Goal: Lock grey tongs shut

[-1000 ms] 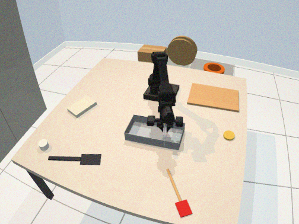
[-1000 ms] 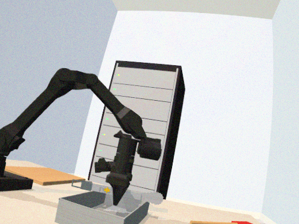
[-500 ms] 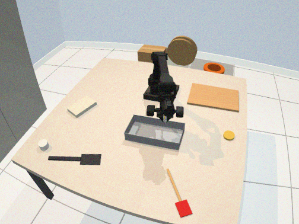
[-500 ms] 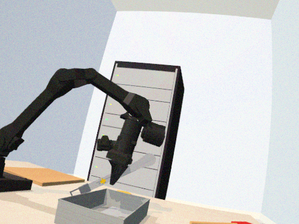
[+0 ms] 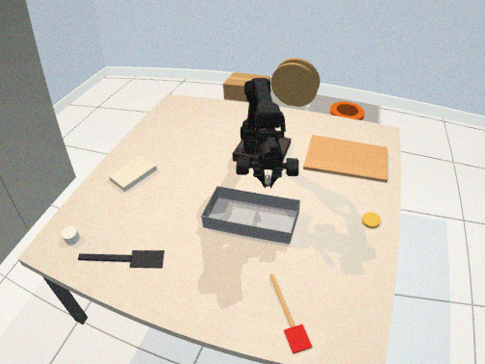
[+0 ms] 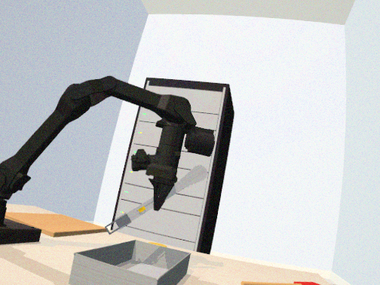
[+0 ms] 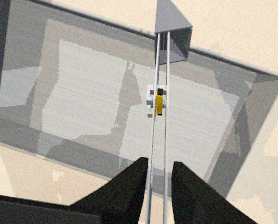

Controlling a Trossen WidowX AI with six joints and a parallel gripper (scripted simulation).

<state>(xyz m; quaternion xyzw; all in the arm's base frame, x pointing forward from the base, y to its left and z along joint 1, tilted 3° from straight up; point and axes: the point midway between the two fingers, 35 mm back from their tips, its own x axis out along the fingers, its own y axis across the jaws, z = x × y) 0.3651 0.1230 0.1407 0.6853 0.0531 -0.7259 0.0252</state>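
Right now the yellow lock piece is 3 cm behind my gripper tip and 1 cm to the right of it. Round my gripper tip: red spatula: 39 cm ahead, 15 cm below, 13 cm to the left; then grey roasting tin: 13 cm below, 5 cm to the right; then yellow disc: 37 cm to the left, 14 cm below, 4 cm behind.
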